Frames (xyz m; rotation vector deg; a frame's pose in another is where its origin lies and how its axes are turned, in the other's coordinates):
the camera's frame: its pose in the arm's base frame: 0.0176 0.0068 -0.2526 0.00 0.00 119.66
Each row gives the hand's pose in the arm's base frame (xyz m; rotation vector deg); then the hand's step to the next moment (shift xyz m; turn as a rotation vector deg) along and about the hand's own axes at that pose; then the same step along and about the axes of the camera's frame.
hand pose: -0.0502 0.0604 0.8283 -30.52 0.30 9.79
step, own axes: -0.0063 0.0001 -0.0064 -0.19 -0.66 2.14
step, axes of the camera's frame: -0.0007 0.0073 -0.0053 0.51 -0.10 2.19
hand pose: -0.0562 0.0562 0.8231 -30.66 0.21 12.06
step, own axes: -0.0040 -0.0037 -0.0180 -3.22 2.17 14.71
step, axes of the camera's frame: -0.0102 0.0084 -0.0134 9.65 -0.50 11.75
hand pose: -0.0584 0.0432 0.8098 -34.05 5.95 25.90
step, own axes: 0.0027 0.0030 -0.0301 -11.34 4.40 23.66
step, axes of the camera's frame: -0.0129 0.0049 -0.0270 17.00 5.18 19.80
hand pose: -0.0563 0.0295 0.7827 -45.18 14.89 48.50
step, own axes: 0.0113 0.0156 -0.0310 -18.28 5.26 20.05
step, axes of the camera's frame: -0.0074 0.0059 -0.0352 14.01 12.44 20.32
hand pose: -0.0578 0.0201 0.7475 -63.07 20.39 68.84
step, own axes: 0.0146 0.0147 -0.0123 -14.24 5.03 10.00
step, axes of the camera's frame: -0.0006 0.0043 -0.0237 6.39 11.20 12.72
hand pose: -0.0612 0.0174 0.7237 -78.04 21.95 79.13
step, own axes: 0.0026 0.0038 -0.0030 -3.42 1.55 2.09
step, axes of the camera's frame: -0.0018 0.0021 -0.0048 1.27 2.99 2.81
